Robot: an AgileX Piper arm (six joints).
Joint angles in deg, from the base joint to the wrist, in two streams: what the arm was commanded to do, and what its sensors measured. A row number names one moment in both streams.
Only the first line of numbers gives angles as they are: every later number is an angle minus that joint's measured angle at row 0.
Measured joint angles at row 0:
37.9 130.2 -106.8 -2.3 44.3 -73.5
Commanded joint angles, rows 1 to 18:
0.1 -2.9 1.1 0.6 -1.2 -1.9
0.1 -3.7 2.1 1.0 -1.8 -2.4
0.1 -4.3 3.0 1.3 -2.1 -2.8
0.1 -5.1 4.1 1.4 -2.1 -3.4
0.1 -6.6 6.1 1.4 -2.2 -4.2
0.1 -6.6 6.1 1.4 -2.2 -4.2
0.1 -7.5 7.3 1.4 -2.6 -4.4
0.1 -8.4 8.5 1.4 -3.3 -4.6
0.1 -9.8 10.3 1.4 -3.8 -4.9
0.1 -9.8 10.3 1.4 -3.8 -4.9
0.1 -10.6 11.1 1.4 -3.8 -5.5
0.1 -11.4 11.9 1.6 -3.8 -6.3
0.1 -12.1 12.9 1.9 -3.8 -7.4
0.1 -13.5 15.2 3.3 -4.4 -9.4
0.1 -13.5 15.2 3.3 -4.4 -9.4
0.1 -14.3 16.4 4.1 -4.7 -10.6
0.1 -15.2 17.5 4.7 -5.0 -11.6
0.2 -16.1 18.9 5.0 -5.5 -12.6
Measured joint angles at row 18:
0.0 -13.0 16.1 3.3 -3.0 -9.1
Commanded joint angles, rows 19 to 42:
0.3 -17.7 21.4 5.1 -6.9 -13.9
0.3 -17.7 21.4 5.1 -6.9 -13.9
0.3 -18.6 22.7 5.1 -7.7 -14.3
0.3 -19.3 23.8 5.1 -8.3 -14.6
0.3 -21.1 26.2 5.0 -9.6 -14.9
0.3 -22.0 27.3 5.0 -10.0 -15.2
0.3 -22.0 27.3 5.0 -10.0 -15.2
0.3 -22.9 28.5 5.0 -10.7 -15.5
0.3 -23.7 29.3 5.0 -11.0 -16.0
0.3 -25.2 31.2 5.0 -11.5 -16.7
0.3 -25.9 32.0 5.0 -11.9 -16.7
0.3 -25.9 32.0 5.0 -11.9 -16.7
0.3 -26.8 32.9 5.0 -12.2 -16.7
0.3 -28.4 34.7 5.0 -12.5 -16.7
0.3 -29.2 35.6 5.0 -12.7 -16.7
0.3 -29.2 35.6 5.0 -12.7 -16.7
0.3 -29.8 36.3 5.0 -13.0 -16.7
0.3 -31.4 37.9 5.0 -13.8 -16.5
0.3 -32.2 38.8 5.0 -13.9 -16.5
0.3 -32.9 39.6 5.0 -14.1 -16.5
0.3 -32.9 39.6 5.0 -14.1 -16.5
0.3 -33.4 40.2 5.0 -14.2 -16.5
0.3 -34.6 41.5 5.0 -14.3 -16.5
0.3 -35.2 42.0 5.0 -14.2 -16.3
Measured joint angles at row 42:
0.0 -32.9 40.7 4.6 -12.3 -15.8
